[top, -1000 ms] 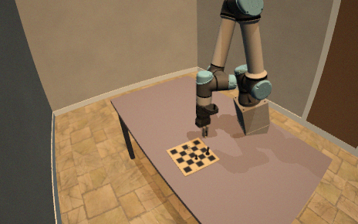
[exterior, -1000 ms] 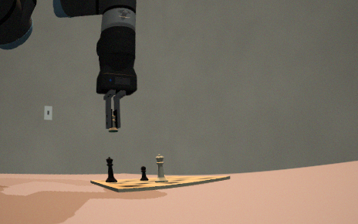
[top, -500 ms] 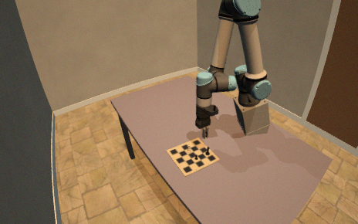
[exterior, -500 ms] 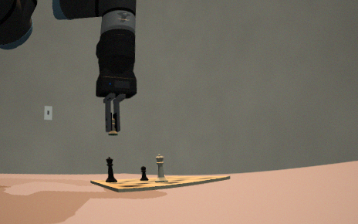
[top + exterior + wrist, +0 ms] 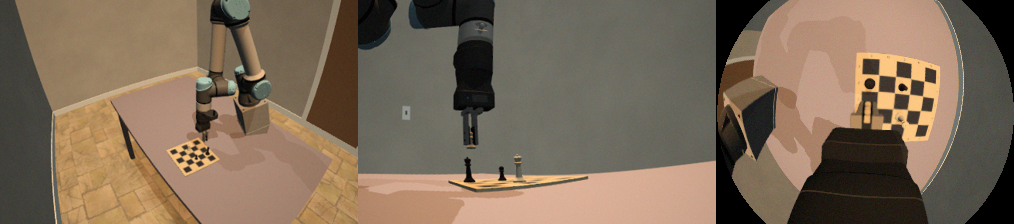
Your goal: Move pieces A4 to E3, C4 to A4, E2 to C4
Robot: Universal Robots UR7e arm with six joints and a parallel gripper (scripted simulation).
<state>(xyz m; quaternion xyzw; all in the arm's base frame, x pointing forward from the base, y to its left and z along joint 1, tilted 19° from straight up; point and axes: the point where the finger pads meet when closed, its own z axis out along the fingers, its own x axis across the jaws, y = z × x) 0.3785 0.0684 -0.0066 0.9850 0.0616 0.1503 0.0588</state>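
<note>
Now: the tall black piece 7 cm below my hand and 4 cm to the left of it. From my hand the other things lie so: white pawn: 1 cm below; then black pawn: 8 cm below, 7 cm ahead, 4 cm to the left; then tall white piece: 8 cm ahead, 7 cm below, 3 cm to the right.
</note>
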